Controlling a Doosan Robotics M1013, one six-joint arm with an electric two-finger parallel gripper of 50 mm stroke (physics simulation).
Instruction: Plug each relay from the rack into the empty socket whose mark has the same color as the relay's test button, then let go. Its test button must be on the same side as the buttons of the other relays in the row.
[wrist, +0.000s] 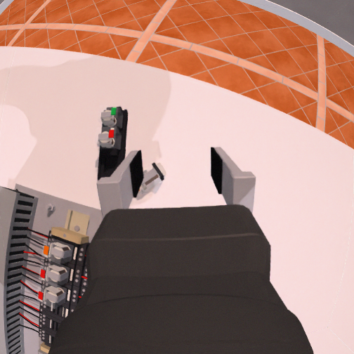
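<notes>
The black rack (118, 156) stands on the table at upper left. It holds a relay with a green test button (109, 117) and a relay with a red test button (107, 138). A loose relay (151, 179) lies tilted on the table, just right of the left finger and partly hidden by it; its button does not show. My gripper (176, 162) is open and empty above the table. At lower left, the row holds a relay with an orange button (60, 252) and two with red buttons (56, 274) (54, 295), all buttons on the left. Lower sockets are partly hidden by the gripper body.
A grey slotted wire duct (21, 220) with red and black wires runs left of the row. A beige end bracket (70, 235) closes the row's upper end. The grey panel (37, 196) carries them on the pale table (290, 175). Orange tiled floor (220, 35) lies past the table's edge.
</notes>
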